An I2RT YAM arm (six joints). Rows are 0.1 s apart.
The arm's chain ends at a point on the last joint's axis. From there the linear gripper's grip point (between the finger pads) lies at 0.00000 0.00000 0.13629 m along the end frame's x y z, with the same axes.
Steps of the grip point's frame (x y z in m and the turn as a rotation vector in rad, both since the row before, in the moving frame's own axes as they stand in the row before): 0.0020 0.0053 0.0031 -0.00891 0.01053 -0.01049; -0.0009 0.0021 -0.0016 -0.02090 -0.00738 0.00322; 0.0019 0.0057 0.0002 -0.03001 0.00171 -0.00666; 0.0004 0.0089 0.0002 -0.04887 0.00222 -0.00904; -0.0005 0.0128 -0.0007 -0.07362 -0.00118 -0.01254; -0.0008 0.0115 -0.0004 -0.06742 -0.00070 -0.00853; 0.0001 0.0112 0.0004 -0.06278 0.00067 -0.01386; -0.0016 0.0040 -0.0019 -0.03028 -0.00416 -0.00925; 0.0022 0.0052 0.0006 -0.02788 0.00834 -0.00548
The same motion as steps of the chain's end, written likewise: 0.0006 0.0041 0.0031 -0.00891 0.01053 -0.01049; 0.0001 -0.0007 -0.0016 -0.02090 -0.00738 0.00322; 0.0017 0.0016 0.0003 -0.03001 0.00171 -0.00666; 0.0001 0.0022 0.0004 -0.04887 0.00222 -0.00904; -0.0004 0.0028 -0.0003 -0.07362 -0.00118 -0.01254; -0.0007 0.0023 -0.0001 -0.06742 -0.00070 -0.00853; -0.0001 0.0027 0.0007 -0.06278 0.00067 -0.01386; -0.0011 -0.0001 -0.0018 -0.03028 -0.00416 -0.00925; 0.0011 0.0014 0.0007 -0.02788 0.00834 -0.00548
